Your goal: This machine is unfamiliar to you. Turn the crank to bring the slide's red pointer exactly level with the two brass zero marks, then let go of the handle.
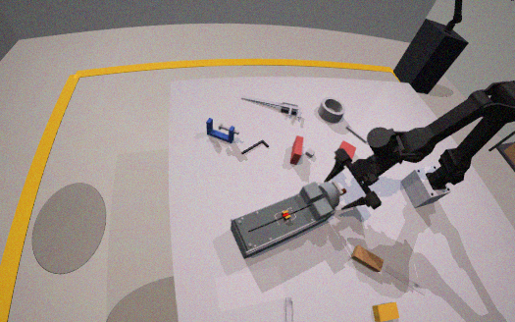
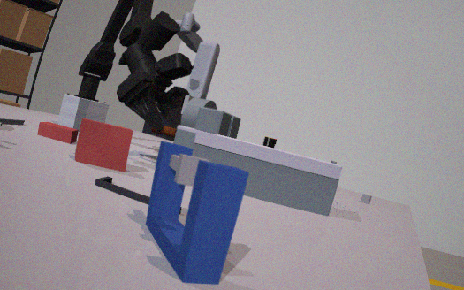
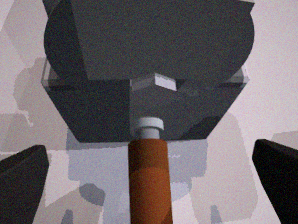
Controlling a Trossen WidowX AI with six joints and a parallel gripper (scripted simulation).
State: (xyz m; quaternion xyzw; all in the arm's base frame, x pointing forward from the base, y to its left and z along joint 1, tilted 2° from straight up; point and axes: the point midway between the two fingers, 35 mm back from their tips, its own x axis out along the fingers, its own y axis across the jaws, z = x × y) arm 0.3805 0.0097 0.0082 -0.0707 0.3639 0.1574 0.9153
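Now: the crank handle 20 mm behind my gripper tip. Round my gripper tip: tan block: 180 mm to the left, 80 mm behind, 50 mm below; then red pointer: 160 mm ahead, 60 mm to the left, 20 mm above; then black hex key: 220 mm to the right, 180 mm ahead, 60 mm below.
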